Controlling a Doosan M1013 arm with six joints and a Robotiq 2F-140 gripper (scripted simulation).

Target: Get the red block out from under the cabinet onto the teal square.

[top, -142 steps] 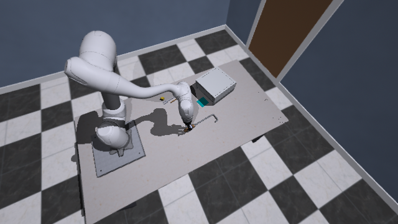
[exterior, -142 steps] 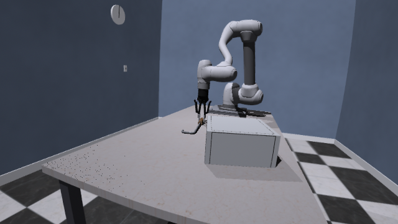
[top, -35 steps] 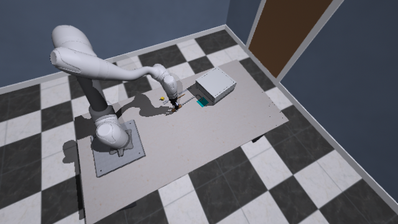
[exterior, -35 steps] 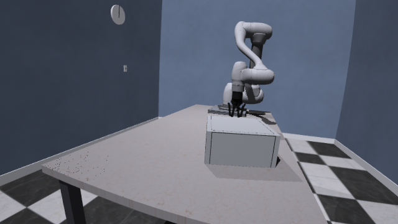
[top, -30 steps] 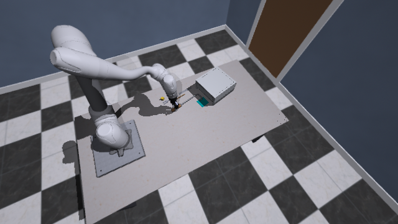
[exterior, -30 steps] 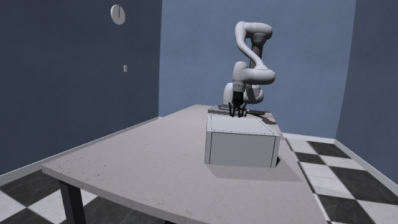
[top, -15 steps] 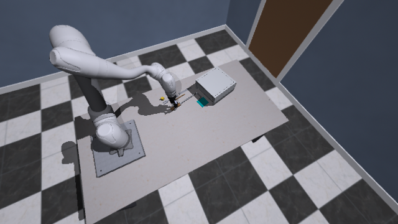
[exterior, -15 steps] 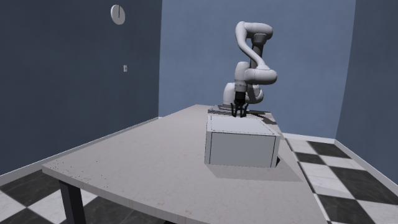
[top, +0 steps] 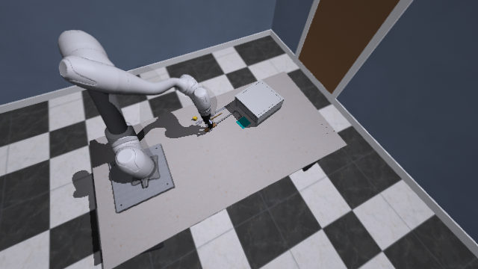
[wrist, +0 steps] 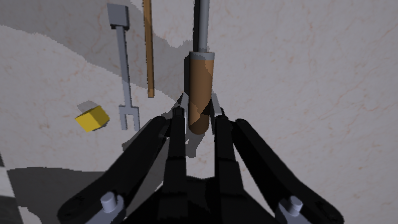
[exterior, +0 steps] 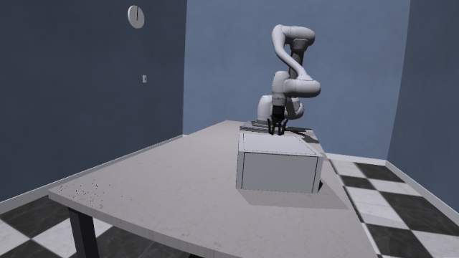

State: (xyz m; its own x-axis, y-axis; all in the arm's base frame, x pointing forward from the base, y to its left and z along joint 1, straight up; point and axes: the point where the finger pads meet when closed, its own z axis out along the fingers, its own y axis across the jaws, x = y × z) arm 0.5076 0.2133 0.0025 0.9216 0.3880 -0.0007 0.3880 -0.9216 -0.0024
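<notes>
Right now my hand is 10 cm to the right of the thin brown stick, 6 cm short of it and 4 cm above it. The rest, counted from my hand: small yellow piece 13 cm to the left, 9 cm behind, 3 cm below; hook tool 13 cm ahead, 3 cm below, 1 cm to the left; grey forked tool 11 cm to the left, 4 cm below, 1 cm behind.
</notes>
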